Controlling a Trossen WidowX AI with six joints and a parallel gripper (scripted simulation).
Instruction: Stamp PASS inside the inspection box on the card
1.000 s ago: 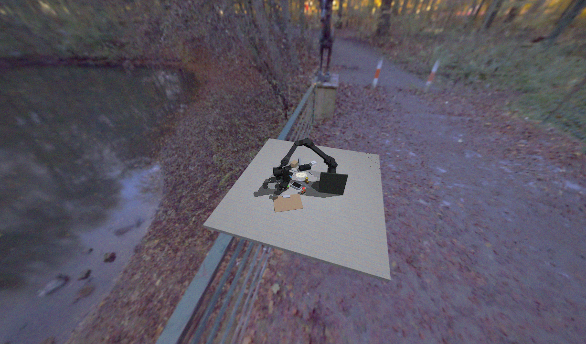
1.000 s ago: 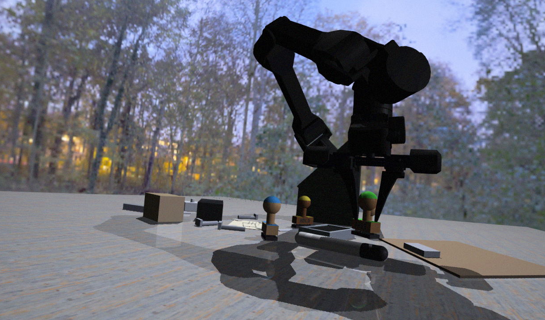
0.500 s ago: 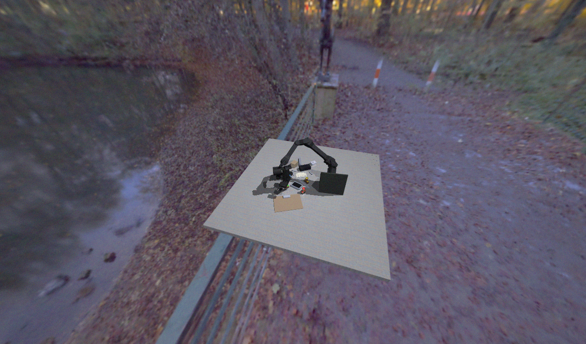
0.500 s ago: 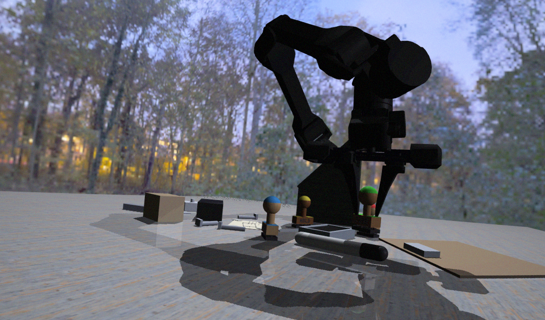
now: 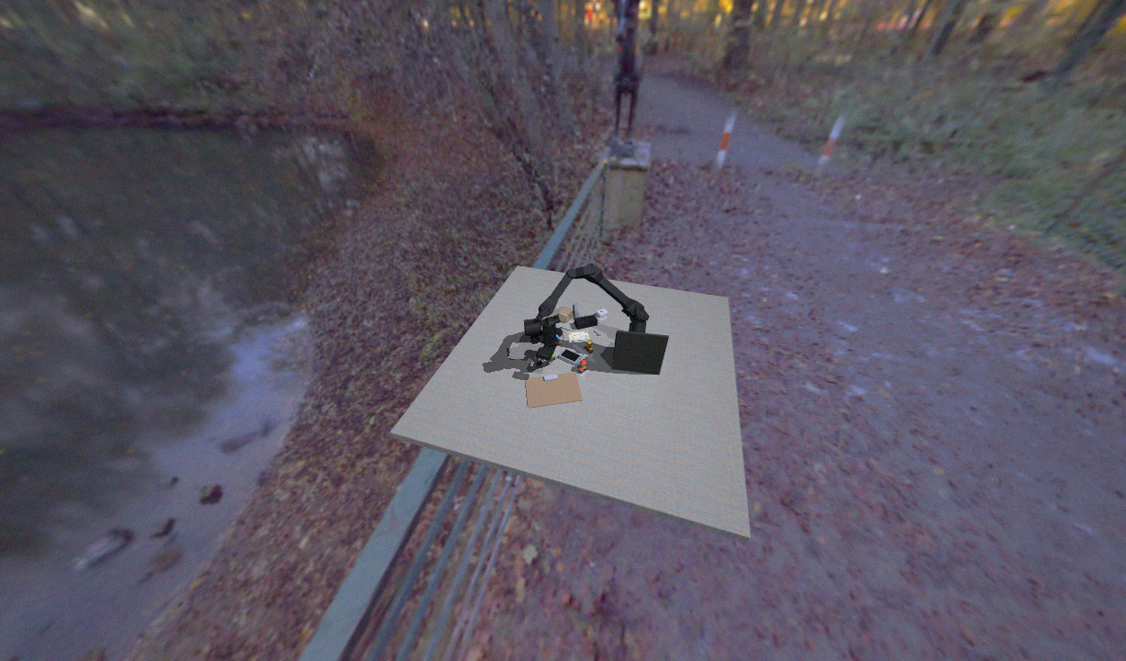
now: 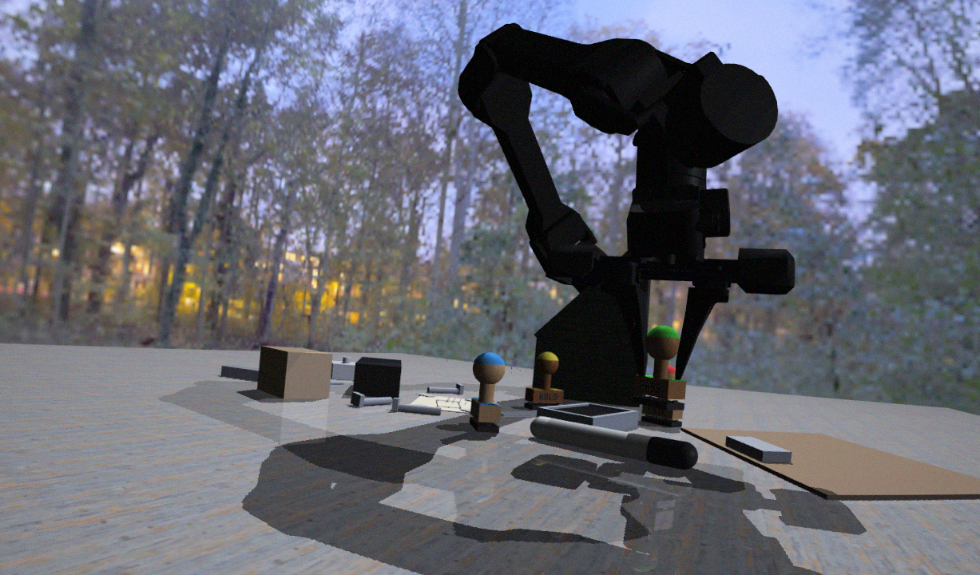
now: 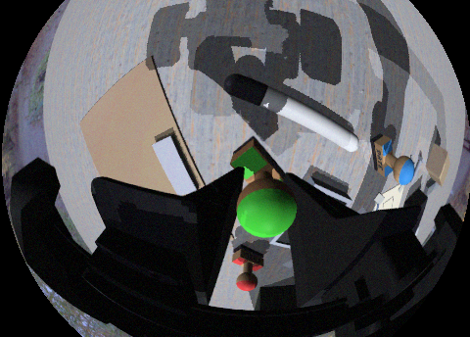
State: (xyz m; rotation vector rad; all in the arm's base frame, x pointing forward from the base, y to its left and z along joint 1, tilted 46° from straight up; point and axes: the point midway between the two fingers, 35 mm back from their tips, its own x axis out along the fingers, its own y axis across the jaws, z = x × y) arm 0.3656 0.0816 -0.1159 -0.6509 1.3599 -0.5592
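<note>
The ink pad lies 7 cm behind my gripper tip, 7 cm to the right of it and 5 cm below it. The rest, counted from my gripper tip: blue-topped stamp: 2 cm ahead, 14 cm to the right, 4 cm below; marker: 4 cm ahead, 1 cm to the right, 5 cm below; green-topped stamp: right at my gripper tip.
</note>
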